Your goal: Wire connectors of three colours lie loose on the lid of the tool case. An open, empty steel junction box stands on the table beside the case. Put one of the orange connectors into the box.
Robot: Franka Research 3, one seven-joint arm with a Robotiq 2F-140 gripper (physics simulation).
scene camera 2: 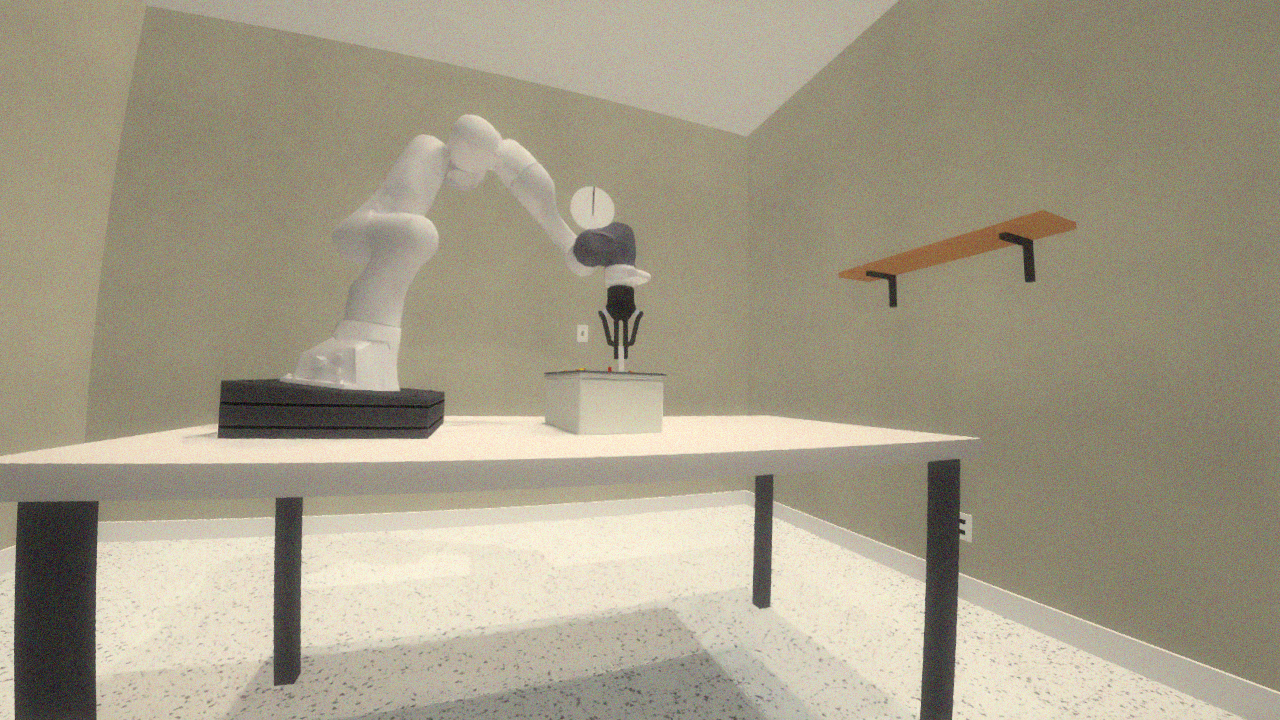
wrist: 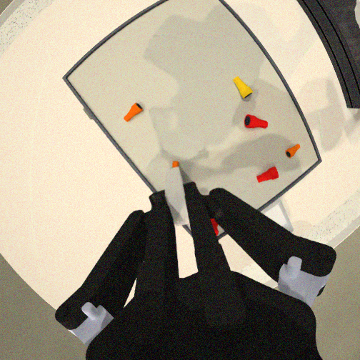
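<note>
My gripper (scene camera 2: 621, 365) (wrist: 175, 179) points down at the lid of the tool case (scene camera 2: 622, 407) (wrist: 110, 85), its pale fingertips closed together at lid height. In the wrist view, the end of an orange connector (wrist: 175, 164) sticks out from between the tips; the rest is hidden by them. A second orange connector (wrist: 133, 112) lies on the lid at upper left, and a third orange connector (wrist: 293, 150) lies near the right corner. A pale box (wrist: 279, 216), perhaps the junction box, shows partly beside the case, behind the right finger. No junction box can be made out in the scene view.
On the lid lie a yellow connector (wrist: 243, 87), a red connector (wrist: 256, 121), another red connector (wrist: 267, 174) and a third red connector (wrist: 214, 226) partly behind the right finger. The black robot base block (scene camera 2: 331, 411) (wrist: 332, 50) stands on the table (scene camera 2: 501, 447).
</note>
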